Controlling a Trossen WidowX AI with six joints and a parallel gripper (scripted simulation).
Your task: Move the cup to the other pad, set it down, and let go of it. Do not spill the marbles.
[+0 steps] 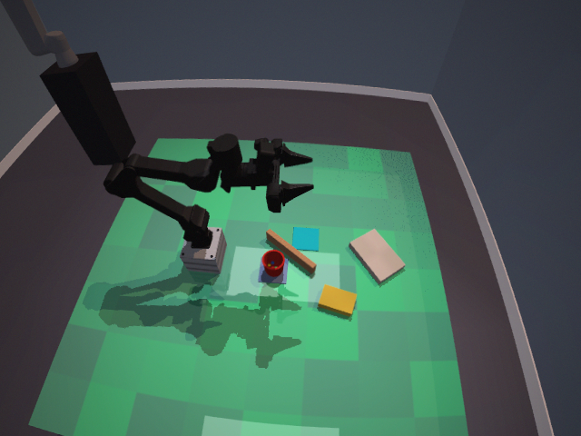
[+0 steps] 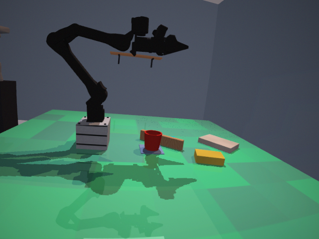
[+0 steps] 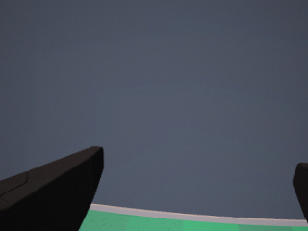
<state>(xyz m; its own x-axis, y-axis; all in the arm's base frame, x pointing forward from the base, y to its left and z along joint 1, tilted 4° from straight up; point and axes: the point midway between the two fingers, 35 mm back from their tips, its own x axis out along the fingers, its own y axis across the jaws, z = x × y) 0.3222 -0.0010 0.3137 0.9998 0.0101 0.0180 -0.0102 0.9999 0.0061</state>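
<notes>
My gripper tip is now 10 cm past the red cup, 4 cm to the left of it and 40 cm above it. Also, from my gripper tip: red marble 8 cm behind, 4 cm to the right, 42 cm below; then wooden block 5 cm behind, 3 cm to the left, 42 cm below; then teal pad 1 cm ahead, 10 cm to the left, 44 cm below.
</notes>
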